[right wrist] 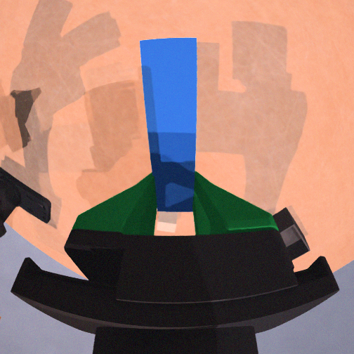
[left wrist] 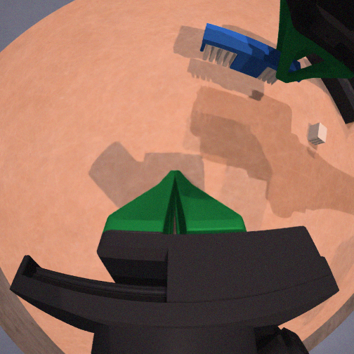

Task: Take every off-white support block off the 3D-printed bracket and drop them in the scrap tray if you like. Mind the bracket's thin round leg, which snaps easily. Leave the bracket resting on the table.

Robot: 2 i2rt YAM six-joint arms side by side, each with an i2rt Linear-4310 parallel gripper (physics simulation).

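The blue bracket (left wrist: 245,52) (right wrist: 170,90) is held above the table by my right gripper (left wrist: 280,70) (right wrist: 174,178), which is shut on one end of it. In the left wrist view, two ribbed off-white support blocks, one (left wrist: 219,55) near the bracket's free end and one (left wrist: 268,75) near my right gripper, sit on its underside. A loose off-white block (left wrist: 317,133) lies on the table to the right. My left gripper (left wrist: 174,177) is shut and empty, below and left of the bracket in that view. The bracket's thin round leg cannot be made out.
The round orange-tan table (left wrist: 65,100) (right wrist: 330,125) lies below both grippers and carries broad shadows of the arms. In the right wrist view, a dark part (right wrist: 35,200) shows at the left edge. The scrap tray does not show in either view.
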